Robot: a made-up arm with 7 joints. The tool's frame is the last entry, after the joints. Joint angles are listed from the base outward.
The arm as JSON. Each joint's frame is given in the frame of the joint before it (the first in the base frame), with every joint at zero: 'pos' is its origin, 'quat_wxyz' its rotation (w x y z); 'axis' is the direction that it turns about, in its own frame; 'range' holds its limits. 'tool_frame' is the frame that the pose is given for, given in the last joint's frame.
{
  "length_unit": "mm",
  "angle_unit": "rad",
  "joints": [
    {
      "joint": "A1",
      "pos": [
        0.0,
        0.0,
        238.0
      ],
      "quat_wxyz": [
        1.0,
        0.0,
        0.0,
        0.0
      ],
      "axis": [
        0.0,
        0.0,
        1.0
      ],
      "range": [
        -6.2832,
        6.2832
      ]
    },
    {
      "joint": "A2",
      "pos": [
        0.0,
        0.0,
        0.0
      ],
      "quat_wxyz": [
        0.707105,
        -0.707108,
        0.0,
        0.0
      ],
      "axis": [
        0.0,
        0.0,
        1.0
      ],
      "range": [
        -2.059,
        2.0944
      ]
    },
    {
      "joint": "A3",
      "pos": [
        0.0,
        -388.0,
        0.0
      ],
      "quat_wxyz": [
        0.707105,
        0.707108,
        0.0,
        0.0
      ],
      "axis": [
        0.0,
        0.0,
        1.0
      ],
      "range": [
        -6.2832,
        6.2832
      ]
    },
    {
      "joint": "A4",
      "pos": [
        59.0,
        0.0,
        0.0
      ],
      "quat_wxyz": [
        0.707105,
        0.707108,
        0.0,
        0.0
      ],
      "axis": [
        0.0,
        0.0,
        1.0
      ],
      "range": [
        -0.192,
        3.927
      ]
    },
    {
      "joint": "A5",
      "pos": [
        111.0,
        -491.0,
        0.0
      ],
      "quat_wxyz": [
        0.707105,
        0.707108,
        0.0,
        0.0
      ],
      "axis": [
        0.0,
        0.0,
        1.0
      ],
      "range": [
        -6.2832,
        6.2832
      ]
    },
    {
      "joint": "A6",
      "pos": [
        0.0,
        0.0,
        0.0
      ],
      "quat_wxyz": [
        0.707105,
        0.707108,
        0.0,
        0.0
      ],
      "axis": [
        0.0,
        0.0,
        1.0
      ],
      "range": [
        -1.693,
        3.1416
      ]
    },
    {
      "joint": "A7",
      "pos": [
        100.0,
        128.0,
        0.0
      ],
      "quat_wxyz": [
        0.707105,
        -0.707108,
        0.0,
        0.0
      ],
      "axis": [
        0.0,
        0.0,
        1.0
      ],
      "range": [
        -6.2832,
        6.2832
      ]
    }
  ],
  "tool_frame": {
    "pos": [
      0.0,
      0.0,
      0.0
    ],
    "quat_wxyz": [
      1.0,
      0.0,
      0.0,
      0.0
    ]
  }
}
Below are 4 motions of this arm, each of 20 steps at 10 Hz.
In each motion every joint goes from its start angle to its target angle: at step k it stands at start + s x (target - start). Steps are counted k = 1, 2, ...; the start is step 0. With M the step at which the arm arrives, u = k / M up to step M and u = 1 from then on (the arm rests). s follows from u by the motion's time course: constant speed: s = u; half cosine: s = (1 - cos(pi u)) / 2; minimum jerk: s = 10 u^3 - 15 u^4 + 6 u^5.
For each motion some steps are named. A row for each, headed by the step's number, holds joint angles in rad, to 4 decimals.
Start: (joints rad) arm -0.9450 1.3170 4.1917 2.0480 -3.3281 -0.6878 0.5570
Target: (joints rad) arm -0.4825 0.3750 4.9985 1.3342 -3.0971 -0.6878 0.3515
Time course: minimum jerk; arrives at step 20
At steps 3, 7, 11, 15, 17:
3: -0.9327 1.2919 4.2132 2.0290 -3.3220 -0.6878 0.5515
7: -0.8362 1.0955 4.3814 1.8801 -3.2738 -0.6878 0.5087
11: -0.6707 0.7583 4.6702 1.6246 -3.1911 -0.6878 0.4351
15: -0.5304 0.4725 4.9150 1.4081 -3.1210 -0.6878 0.3728
17: -0.4948 0.4001 4.9770 1.3532 -3.1032 -0.6878 0.3570

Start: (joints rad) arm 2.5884 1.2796 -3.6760 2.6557 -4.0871 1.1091 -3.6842
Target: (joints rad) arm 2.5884 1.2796 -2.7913 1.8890 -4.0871 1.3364 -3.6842
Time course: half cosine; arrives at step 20
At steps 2, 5, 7, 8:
2: 2.5884 1.2796 -3.6543 2.6369 -4.0871 1.1147 -3.6842
5: 2.5884 1.2796 -3.5464 2.5434 -4.0871 1.1424 -3.6842
7: 2.5884 1.2796 -3.4345 2.4464 -4.0871 1.1712 -3.6842
8: 2.5884 1.2796 -3.3703 2.3908 -4.0871 1.1876 -3.6842

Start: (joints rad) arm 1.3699 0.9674 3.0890 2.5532 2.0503 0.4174 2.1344
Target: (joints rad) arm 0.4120 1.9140 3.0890 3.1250 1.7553 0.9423 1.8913
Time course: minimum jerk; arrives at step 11
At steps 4, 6, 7, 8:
4: 1.1240 1.2104 3.0890 2.7000 1.9746 0.5521 2.0720
6: 0.8098 1.5209 3.0890 2.8876 1.8778 0.7243 1.9922
7: 0.6579 1.6710 3.0890 2.9782 1.8310 0.8076 1.9537
8: 0.5355 1.7920 3.0890 3.0513 1.7933 0.8746 1.9226

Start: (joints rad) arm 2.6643 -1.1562 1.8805 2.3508 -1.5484 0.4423 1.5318
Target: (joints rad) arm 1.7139 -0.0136 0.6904 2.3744 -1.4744 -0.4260 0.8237
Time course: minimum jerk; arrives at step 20
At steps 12, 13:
12: 2.0156 -0.3763 1.0682 2.3669 -1.4979 -0.1504 1.0485
13: 1.9374 -0.2823 0.9703 2.3689 -1.4918 -0.2218 0.9902

